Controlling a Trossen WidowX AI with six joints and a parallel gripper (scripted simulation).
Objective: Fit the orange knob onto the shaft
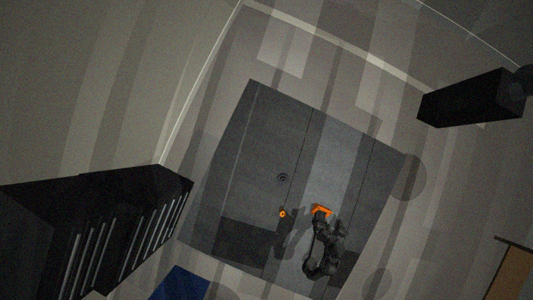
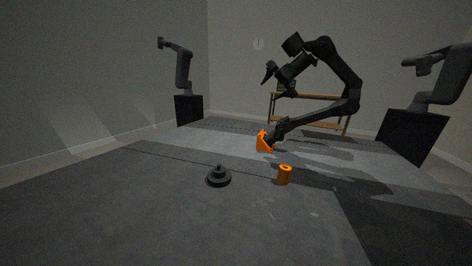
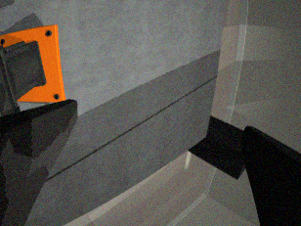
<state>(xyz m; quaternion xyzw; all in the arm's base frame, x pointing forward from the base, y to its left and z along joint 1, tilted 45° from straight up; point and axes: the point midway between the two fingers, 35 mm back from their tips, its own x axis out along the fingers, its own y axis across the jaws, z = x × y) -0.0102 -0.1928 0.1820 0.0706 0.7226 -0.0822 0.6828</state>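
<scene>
My gripper tip is now 250 mm above the orange knob, 240 mm short of it and 120 mm to the right of it. Round my gripper tip: dark pedestal: 320 mm ahead, 250 mm below, 90 mm to the right.
</scene>
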